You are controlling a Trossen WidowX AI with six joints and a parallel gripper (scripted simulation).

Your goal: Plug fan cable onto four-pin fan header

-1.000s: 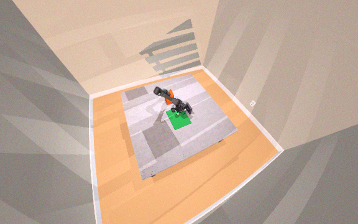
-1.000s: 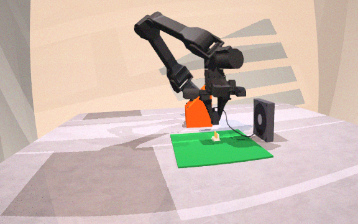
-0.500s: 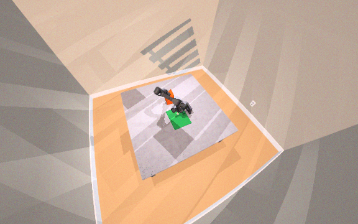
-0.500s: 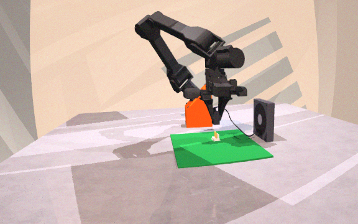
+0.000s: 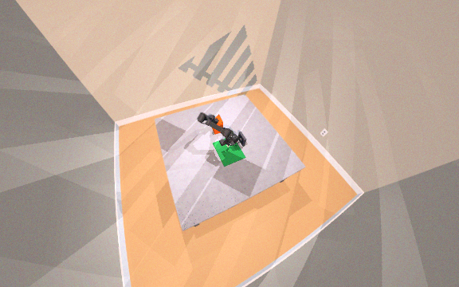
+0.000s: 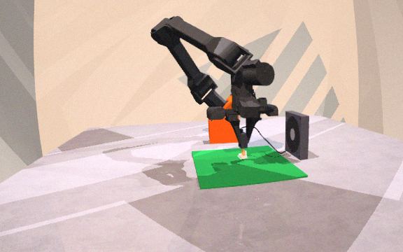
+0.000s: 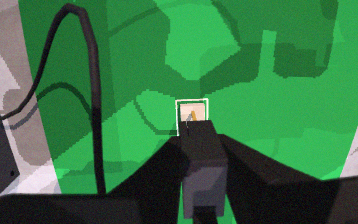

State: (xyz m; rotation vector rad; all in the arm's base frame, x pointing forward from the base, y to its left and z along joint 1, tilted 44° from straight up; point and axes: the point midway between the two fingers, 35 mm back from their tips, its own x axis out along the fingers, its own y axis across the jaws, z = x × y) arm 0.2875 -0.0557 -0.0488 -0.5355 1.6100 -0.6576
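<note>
My gripper tip is 4 cm above the white four-pin header and 1 cm past it. The rest, counted from my gripper tip: dark fan plug: 1 cm behind, 1 cm above; green board: 6 cm below, 4 cm ahead, 2 cm to the right; black fan: 15 cm to the left, 2 cm above, 1 cm ahead.
</note>
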